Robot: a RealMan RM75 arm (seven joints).
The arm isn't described. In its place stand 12 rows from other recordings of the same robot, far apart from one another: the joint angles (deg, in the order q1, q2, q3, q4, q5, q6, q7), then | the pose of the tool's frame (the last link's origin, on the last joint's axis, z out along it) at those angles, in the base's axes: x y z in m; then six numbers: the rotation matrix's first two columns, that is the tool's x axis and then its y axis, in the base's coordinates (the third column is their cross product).
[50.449, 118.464, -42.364, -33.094, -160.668, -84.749, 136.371] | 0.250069, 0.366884, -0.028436, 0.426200, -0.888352, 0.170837, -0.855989, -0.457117, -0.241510
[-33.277, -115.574, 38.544, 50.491, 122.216, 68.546, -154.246] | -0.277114, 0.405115, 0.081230, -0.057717, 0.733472, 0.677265, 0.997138, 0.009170, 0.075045
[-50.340, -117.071, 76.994, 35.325, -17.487, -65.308, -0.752] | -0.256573, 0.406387, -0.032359, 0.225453, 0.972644, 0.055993, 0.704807, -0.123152, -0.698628
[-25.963, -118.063, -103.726, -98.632, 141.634, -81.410, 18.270] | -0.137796, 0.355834, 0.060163, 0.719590, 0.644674, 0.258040, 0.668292, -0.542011, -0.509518
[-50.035, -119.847, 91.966, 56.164, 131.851, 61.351, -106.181] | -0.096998, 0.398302, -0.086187, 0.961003, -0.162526, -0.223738, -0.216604, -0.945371, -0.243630
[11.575, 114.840, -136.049, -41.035, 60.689, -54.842, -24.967] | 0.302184, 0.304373, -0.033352, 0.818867, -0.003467, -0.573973, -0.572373, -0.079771, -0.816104
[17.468, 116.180, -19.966, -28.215, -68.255, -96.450, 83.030] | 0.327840, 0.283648, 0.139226, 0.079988, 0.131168, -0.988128, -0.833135, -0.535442, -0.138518
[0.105, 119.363, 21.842, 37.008, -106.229, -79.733, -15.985] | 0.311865, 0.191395, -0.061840, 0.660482, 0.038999, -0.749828, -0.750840, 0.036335, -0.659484
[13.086, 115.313, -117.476, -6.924, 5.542, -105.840, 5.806] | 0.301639, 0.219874, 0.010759, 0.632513, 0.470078, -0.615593, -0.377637, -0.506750, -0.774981
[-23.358, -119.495, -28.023, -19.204, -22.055, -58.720, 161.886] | -0.265240, 0.262047, -0.135308, 0.799536, 0.137854, 0.584584, 0.449537, -0.782828, -0.430229
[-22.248, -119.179, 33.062, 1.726, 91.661, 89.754, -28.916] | -0.296365, 0.252849, -0.053981, 0.650434, 0.019170, 0.759321, 0.508741, -0.753317, -0.416768
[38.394, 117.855, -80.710, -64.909, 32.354, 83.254, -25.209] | 0.199116, 0.367805, -0.019943, 0.600456, -0.780824, 0.172530, -0.658466, -0.605213, -0.447370
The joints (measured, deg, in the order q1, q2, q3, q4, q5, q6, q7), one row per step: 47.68, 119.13, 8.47, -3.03, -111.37, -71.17, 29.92; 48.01, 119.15, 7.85, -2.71, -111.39, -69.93, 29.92; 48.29, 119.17, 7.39, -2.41, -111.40, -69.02, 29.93; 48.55, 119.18, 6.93, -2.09, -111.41, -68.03, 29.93; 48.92, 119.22, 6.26, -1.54, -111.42, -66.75, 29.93; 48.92, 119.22, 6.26, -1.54, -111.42, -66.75, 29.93; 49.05, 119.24, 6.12, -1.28, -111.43, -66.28, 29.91; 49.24, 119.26, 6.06, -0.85, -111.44, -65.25, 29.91; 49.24, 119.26, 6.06, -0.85, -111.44, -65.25, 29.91; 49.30, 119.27, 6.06, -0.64, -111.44, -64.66, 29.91; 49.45, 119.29, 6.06, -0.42, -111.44, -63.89, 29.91; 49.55, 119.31, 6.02, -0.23, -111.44, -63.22, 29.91; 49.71, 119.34, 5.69, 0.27, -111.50, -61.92, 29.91; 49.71, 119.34, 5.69, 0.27, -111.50, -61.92, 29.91
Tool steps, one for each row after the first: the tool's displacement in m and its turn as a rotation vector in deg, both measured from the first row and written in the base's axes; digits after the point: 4 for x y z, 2 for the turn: -0.0009, 0.0012, -0.0037, -0.76, -0.76, -0.40; -0.0020, 0.0021, -0.0066, -1.37, -1.27, -0.65; -0.0028, 0.0029, -0.0097, -1.98, -1.84, -0.98; -0.0044, 0.0036, -0.0144, -2.92, -2.52, -1.32; -0.0044, 0.0036, -0.0144, -2.92, -2.52, -1.32; -0.0050, 0.0038, -0.0162, -3.24, -2.68, -1.48; -0.0053, 0.0045, -0.0190, -3.72, -2.94, -2.09; -0.0053, 0.0045, -0.0190, -3.72, -2.94, -2.09; -0.0049, 0.0048, -0.0203, -3.95, -3.09, -2.51; -0.0049, 0.0055, -0.0219, -4.21, -3.32, -2.99; -0.0047, 0.0059, -0.0234, -4.45, -3.54, -3.42; -0.0044, 0.0060, -0.0274, -5.20, -4.13, -4.12; -0.0044, 0.0060, -0.0274, -5.20, -4.13, -4.12
